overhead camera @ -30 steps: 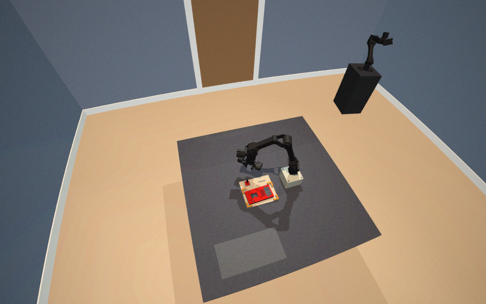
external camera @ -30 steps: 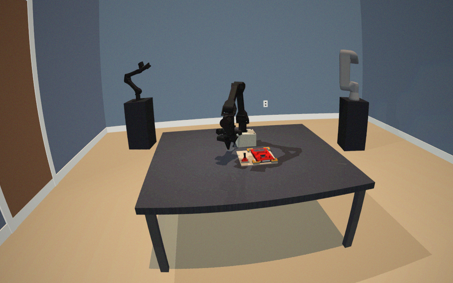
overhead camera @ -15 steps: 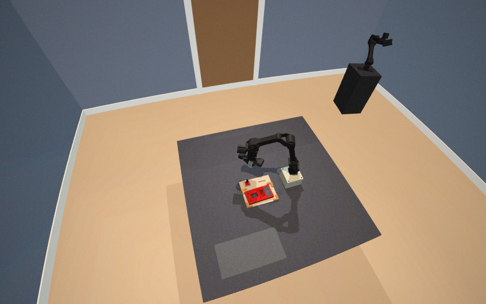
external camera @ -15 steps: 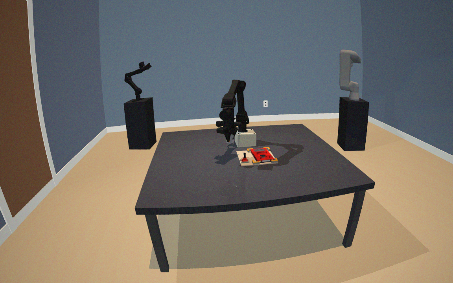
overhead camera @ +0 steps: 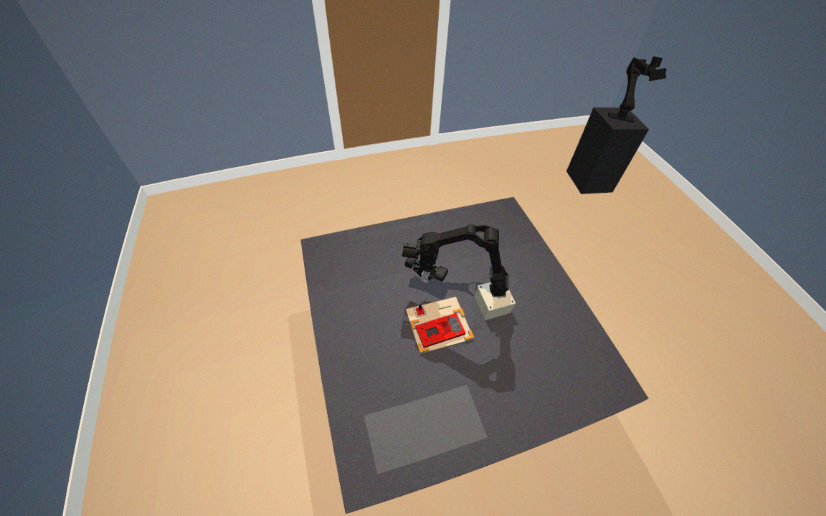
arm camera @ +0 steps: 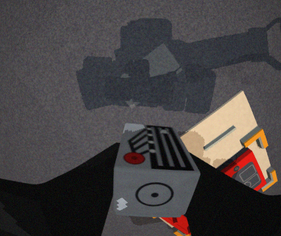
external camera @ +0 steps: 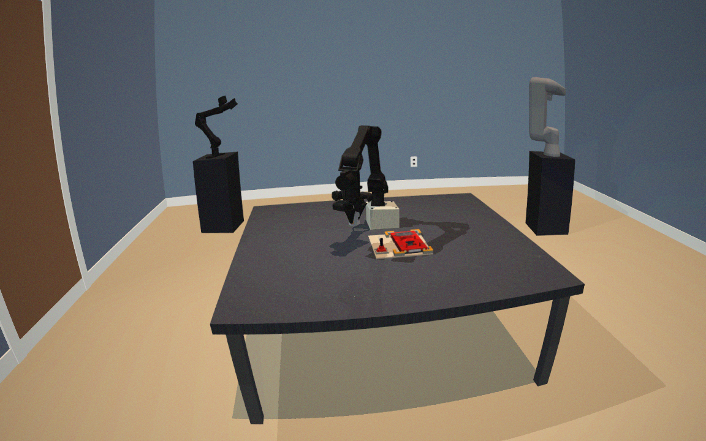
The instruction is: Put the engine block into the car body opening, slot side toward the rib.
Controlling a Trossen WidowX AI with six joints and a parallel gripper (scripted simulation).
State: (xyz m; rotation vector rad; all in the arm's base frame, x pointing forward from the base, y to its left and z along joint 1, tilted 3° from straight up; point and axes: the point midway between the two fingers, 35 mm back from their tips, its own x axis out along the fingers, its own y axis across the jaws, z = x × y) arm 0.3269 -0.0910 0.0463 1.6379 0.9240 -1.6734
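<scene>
Right now my gripper tip is 10 mm to the right of the grey engine block and 10 mm below it.
</scene>
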